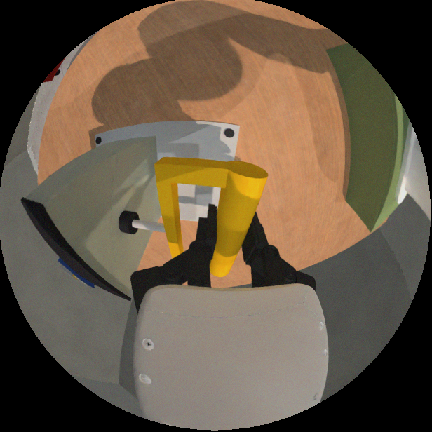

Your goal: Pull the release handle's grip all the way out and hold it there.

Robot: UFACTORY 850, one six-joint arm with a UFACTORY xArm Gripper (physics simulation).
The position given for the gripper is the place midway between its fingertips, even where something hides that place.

Note:
In view: the gripper [228, 218] and a grey base plate [211, 140].

